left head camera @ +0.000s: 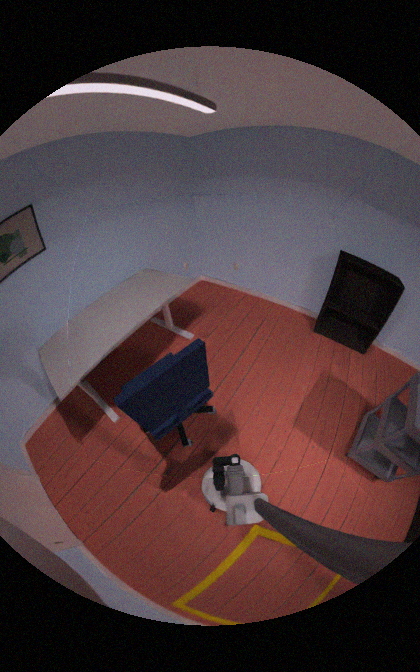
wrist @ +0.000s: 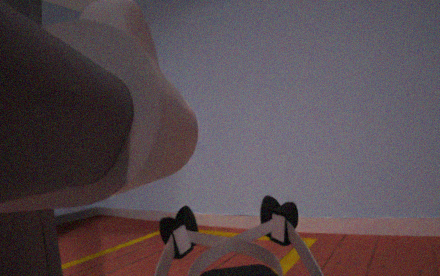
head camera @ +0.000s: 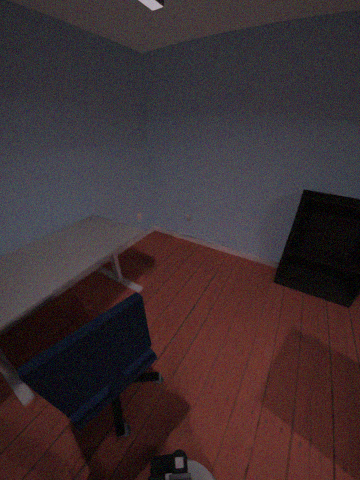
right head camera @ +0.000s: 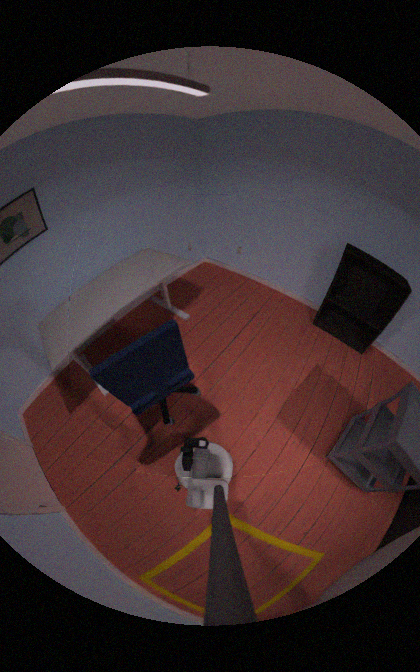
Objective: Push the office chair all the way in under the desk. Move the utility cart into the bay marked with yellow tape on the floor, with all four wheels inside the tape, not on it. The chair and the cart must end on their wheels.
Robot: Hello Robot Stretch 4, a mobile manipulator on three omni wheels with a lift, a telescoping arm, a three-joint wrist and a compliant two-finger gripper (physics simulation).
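Frame: origin at the robot's base, x left, y up, z ahead, level; metres.
Seen in the pictures: gripper, between the fingertips: (wrist: pixel 228 217) (right head camera: pixel 185 492).
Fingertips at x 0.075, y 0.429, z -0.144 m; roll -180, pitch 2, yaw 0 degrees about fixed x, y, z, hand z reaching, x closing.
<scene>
A point is followed by its place in that frame.
The blue office chair (head camera: pixel 90 365) @[x 0.321, y 0.782, z 0.419 m] (left head camera: pixel 167 392) (right head camera: pixel 145 367) @[x 0.280, y 0.796, z 0.457 m] stands upright in front of the long side of the desk (head camera: pixel 65 260) @[x 0.807, y 0.693, z 1.210 m] (left head camera: pixel 115 320) (right head camera: pixel 105 305) @[x 0.858, y 0.692, z 1.009 m], its back towards me. The backrest hides most of the seat, so I cannot tell how far it reaches under the desk. The grey utility cart (left head camera: pixel 372 457) (right head camera: pixel 411 430) @[x -1.272, y 0.766, z 0.028 m] stands upright at the right edge, partly cut off. The yellow tape bay (left head camera: pixel 217 567) (right head camera: pixel 275 541) @[x -0.613, y -0.027, z -0.732 m] (wrist: pixel 110 249) @[x -0.748, y -0.027, z -1.522 m] lies on the floor at the bottom of both side head views, partly behind my arm. My gripper (wrist: pixel 228 217) @[x 0.075, y 0.429, z -0.144 m] is open and empty, fingertips apart.
A black open shelf unit (head camera: pixel 320 284) @[x -1.675, y 0.073, z 1.382 m] (left head camera: pixel 342 335) (right head camera: pixel 340 335) @[x -1.552, y 0.042, z 1.334 m] stands by the far wall, right of the desk. My round white base is near the chair, between it and the tape. A dark object shows at the right edge beyond the cart. A picture (left head camera: pixel 17 242) (right head camera: pixel 22 225) @[x 1.543, y 1.581, z 1.121 m] hangs left.
</scene>
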